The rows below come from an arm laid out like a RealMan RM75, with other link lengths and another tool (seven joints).
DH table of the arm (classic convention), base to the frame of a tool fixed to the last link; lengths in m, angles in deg. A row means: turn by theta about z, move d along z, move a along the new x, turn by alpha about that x. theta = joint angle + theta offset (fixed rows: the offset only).
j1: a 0  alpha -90  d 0.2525  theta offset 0
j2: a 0  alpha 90  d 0  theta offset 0
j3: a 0  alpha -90  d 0.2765  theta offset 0
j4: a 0  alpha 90  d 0  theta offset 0
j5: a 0  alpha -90  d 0.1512  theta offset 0
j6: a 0  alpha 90  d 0  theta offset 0
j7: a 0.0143  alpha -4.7  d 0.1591  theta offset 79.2
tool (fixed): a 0  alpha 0  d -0.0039  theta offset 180
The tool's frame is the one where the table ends.
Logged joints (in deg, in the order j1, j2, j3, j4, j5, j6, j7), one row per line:
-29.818, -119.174, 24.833, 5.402, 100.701, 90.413, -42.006
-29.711, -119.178, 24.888, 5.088, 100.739, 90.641, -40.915
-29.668, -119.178, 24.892, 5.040, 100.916, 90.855, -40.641
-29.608, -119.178, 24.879, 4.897, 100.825, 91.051, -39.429
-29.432, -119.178, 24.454, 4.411, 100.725, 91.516, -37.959
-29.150, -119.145, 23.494, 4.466, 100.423, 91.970, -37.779
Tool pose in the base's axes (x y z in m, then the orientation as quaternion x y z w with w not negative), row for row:
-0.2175, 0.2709, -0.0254, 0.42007, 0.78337, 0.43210, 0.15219
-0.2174, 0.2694, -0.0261, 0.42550, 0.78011, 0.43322, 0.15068
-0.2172, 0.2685, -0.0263, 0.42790, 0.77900, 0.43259, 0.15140
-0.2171, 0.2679, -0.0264, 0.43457, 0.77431, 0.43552, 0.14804
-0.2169, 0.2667, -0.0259, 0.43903, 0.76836, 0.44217, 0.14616
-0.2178, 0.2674, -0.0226, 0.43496, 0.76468, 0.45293, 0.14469
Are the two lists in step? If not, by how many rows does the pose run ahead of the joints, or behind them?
They are in step.
